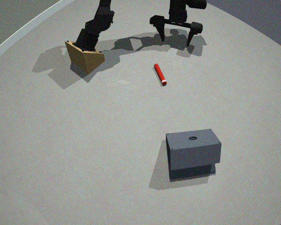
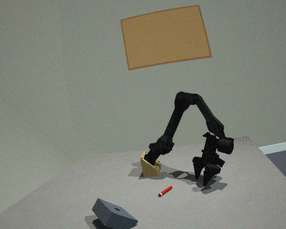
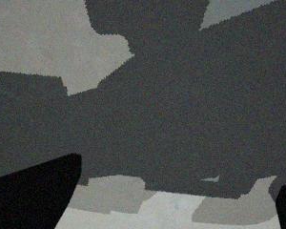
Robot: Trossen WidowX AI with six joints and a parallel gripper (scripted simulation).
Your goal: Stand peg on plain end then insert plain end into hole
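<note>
Right now my gripper tip is 5 cm short of the red peg and 16 cm to the left of it. The rest, counted from my gripper tip: grey sloped panel: 26 cm ahead, 32 cm to the right, 3 cm above.
</note>
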